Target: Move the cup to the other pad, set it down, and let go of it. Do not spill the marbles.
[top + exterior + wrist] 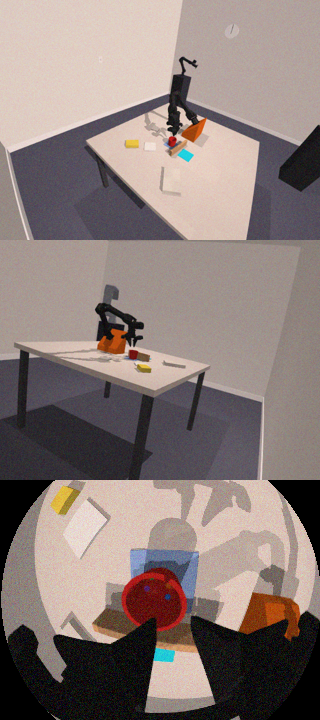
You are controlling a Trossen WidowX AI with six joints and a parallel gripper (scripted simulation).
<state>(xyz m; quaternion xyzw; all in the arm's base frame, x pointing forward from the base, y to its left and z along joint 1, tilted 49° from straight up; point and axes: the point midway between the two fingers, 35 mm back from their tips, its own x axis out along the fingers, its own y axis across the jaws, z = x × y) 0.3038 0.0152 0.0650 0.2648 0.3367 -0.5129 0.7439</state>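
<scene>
The red cup is 2 cm ahead of my gripper tip and 6 cm below it. Also, from my gripper tip: cyan pad: 2 cm ahead, 17 cm to the left, 11 cm below; wooden bar: 2 cm ahead, 9 cm to the left, 8 cm below; blue pad: 2 cm ahead, 11 cm below.
</scene>
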